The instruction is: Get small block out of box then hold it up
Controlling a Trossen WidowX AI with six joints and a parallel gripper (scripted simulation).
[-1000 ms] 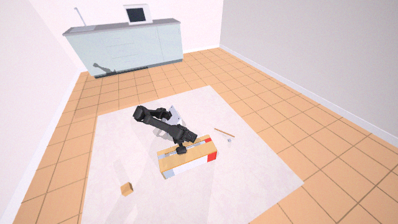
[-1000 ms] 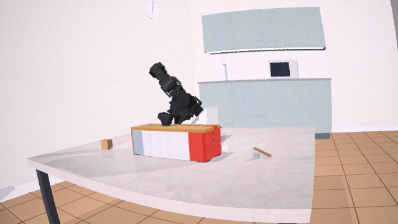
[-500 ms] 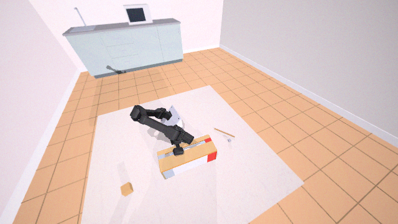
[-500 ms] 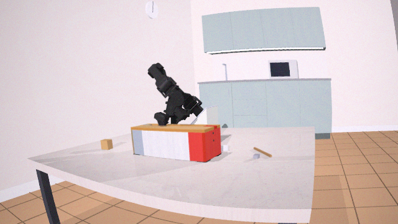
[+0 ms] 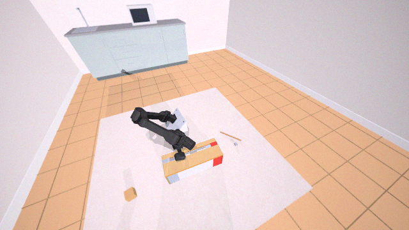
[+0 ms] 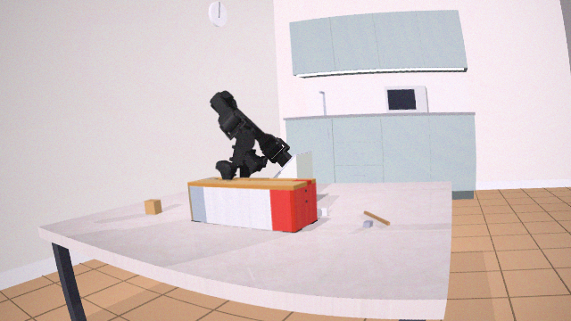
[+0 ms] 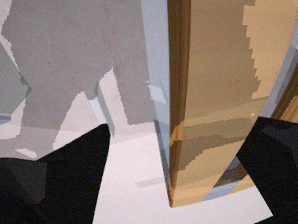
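Now: gripper tip 5 cm short of the blue block and 2 cm to the left of it. Also, from my gripper tip: tan cube: 32 cm to the right, 9 cm ahead, 6 cm below; then box: 10 cm to the left, 4 cm ahead, 3 cm below; then grey piece: 47 cm to the left, 8 cm below, 8 cm ahead.
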